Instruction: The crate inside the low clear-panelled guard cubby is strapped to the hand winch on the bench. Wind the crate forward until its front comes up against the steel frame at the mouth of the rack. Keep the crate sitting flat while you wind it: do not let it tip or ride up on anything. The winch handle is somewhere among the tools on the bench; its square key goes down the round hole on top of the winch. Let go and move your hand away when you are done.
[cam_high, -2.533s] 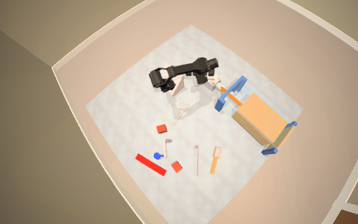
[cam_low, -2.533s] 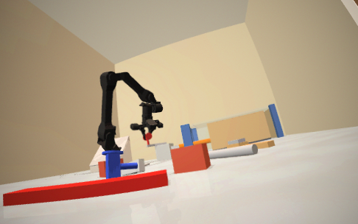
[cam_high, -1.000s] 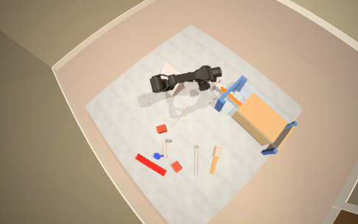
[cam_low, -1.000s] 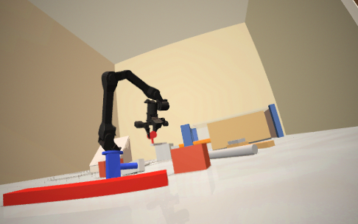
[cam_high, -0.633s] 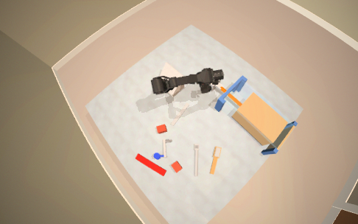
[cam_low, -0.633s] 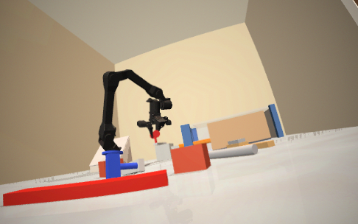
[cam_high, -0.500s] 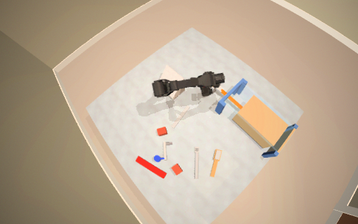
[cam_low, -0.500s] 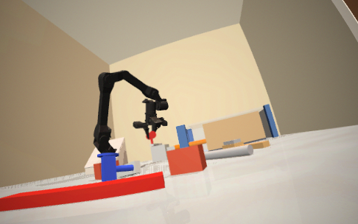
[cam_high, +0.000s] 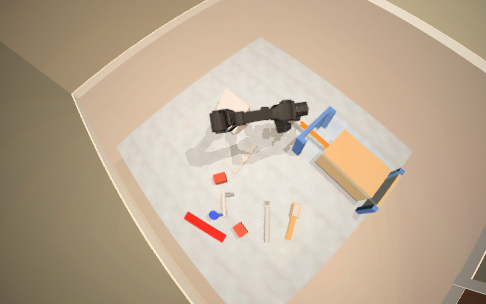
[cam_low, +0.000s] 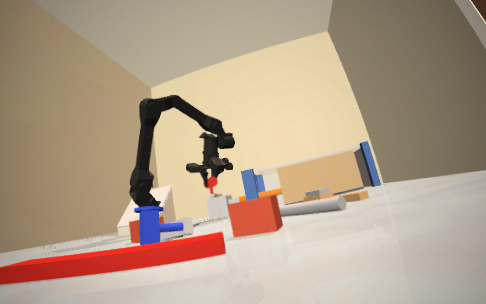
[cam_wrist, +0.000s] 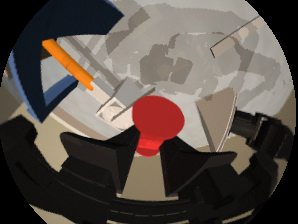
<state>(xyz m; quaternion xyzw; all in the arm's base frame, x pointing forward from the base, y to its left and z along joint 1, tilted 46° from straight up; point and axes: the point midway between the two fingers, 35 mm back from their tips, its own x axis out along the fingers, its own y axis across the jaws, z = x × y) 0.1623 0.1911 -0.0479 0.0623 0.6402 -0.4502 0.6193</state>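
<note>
Now: gripper tip 30 mm to the right of the winch handle and 30 mm above it. Round my gripper tip: grey winch 100 mm below, 80 mm to the left, 20 mm behind; then red knob 10 mm to the right, 10 mm ahead; then blue frame post 150 mm ahead, 100 mm to the left, 30 mm below.
</note>
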